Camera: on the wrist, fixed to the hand. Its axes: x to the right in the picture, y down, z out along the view.
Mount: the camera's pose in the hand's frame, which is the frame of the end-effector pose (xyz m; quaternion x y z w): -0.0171 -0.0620 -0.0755 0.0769 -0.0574 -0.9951 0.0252
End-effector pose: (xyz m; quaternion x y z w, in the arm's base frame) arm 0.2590 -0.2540 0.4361 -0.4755 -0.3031 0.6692 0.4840
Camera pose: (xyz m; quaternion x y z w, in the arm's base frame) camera 0.3528 -0.2526 0.4682 0.3652 -0.4571 -0.4141 0.6972
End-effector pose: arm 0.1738 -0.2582 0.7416 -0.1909 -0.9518 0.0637 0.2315
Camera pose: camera 0.2022 -0.3194 0.8143 0.9637 -0.2223 -0.1446 0.0293
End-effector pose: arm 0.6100 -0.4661 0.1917 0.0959 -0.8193 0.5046 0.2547
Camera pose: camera 0.6745 -0.4310 0.2584 0.8662 0.0990 -0.1832 0.4541
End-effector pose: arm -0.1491 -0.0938 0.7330 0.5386 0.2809 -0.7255 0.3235
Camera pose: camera -0.1481 0.0054 0.7334 0.2827 -0.4687 0.3927 0.7391
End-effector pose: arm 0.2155 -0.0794 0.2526 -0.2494 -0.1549 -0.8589 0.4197
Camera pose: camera 0.1524 -0.0671 0.1770 -0.1308 0.3422 0.4130 0.8338
